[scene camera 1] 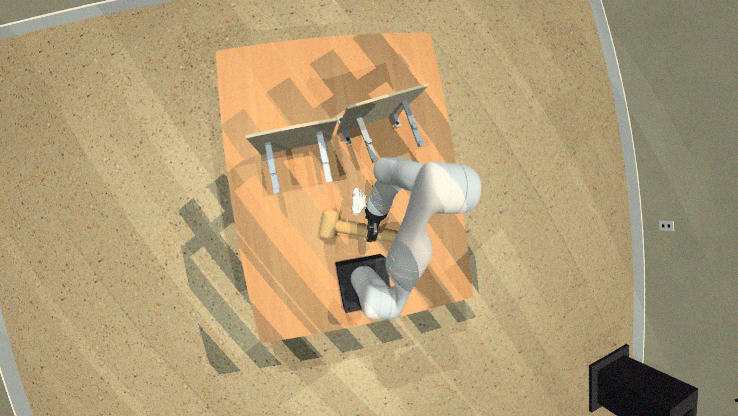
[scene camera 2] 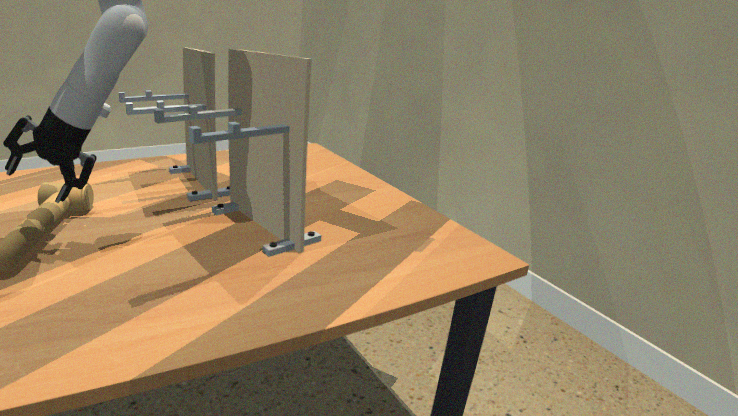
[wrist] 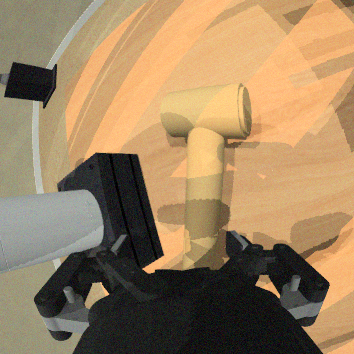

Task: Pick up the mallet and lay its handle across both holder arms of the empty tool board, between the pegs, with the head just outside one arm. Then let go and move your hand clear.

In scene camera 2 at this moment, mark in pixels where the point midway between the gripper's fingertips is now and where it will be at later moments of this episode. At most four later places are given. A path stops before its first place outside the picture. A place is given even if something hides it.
The gripper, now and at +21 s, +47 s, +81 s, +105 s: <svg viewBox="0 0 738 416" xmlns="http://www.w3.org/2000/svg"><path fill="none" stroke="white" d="M34 187L42 214L53 179L12 206L26 199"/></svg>
